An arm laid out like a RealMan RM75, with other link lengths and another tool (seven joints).
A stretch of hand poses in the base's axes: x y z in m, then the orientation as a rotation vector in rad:
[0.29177 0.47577 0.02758 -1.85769 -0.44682 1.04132]
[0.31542 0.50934 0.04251 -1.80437 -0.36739 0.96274]
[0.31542 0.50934 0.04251 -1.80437 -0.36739 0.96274]
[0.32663 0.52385 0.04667 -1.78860 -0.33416 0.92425]
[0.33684 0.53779 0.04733 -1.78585 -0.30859 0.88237]
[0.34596 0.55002 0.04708 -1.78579 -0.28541 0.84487]
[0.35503 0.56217 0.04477 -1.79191 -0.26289 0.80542]
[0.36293 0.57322 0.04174 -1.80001 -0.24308 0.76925]
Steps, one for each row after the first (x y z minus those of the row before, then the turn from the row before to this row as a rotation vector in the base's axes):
[0.02365 0.03357 0.01493 0.05597 0.01244 -0.10095]
[0.00000 0.00000 0.00000 0.00000 0.00000 0.00000]
[0.01121 0.01451 0.00416 0.01904 -0.00095 -0.04497]
[0.01021 0.01394 0.00066 0.01019 -0.01183 -0.04047]
[0.00912 0.01223 -0.00025 0.00647 -0.01157 -0.03620]
[0.00907 0.01215 -0.00231 0.00122 -0.01549 -0.03617]
[0.00790 0.01105 -0.00303 -0.00140 -0.01560 -0.03228]

